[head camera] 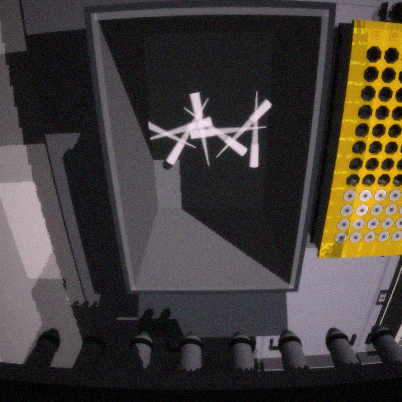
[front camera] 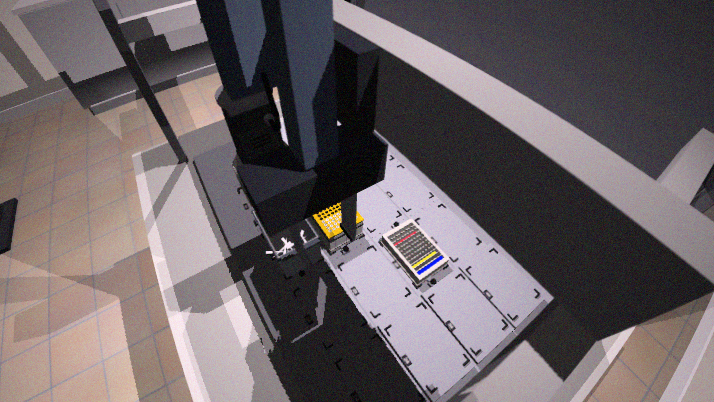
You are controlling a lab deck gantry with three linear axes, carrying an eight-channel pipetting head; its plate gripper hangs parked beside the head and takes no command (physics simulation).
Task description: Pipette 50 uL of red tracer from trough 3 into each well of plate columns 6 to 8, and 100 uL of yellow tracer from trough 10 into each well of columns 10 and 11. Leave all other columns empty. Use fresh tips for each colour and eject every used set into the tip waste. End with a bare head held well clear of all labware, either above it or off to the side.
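Note:
The pipetting head (front camera: 285,200) is above the tip waste (front camera: 307,231) (head camera: 215,289). Its bare nozzles (head camera: 191,352) line the bottom of the head view, with no tips on them. Loose white tips (front camera: 285,246) (head camera: 200,127) lie in a heap in the waste. The yellow tip rack (front camera: 327,220) (head camera: 330,250) has several emptied columns and several columns of tips. The reservoir (front camera: 389,250) has red (front camera: 406,238), yellow (front camera: 427,261) and blue (front camera: 430,265) troughs. One finger (front camera: 350,215) of the parked, open, empty plate gripper shows; the other is hidden. The plate is hidden in both views.
The tip rack stands close beside the waste. The deck (front camera: 360,270) carries black corner brackets. A tall dark wall (front camera: 480,185) runs along the far side of the deck, and a slanting post (front camera: 145,90) stands at the left.

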